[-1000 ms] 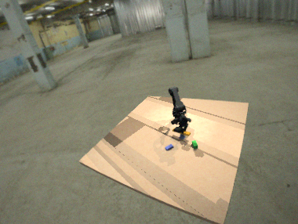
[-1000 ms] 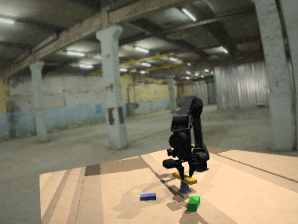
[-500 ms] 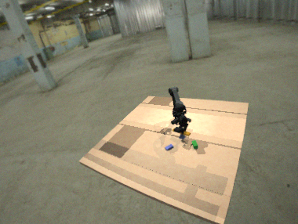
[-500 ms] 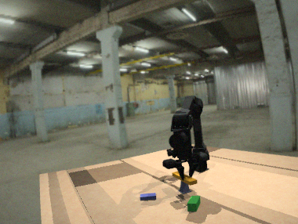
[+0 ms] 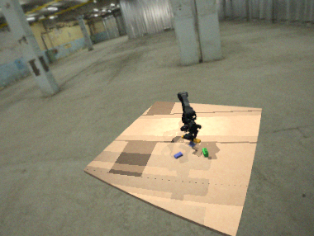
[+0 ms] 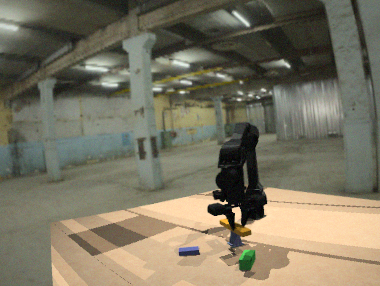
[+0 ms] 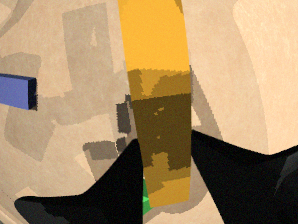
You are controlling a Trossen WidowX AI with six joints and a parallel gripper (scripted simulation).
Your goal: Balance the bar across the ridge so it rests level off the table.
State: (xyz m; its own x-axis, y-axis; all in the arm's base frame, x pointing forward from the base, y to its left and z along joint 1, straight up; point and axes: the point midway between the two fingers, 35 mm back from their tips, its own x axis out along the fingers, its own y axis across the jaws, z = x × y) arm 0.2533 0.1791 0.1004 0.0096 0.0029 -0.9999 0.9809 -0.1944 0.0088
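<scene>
Right now my gripper tip is 1 cm past the orange bar and 3 cm to the left of it. The rest, counted from my gripper tip: blue block 15 cm ahead, 8 cm to the right, 6 cm below; then green block 6 cm ahead, 12 cm to the left, 5 cm below.
</scene>
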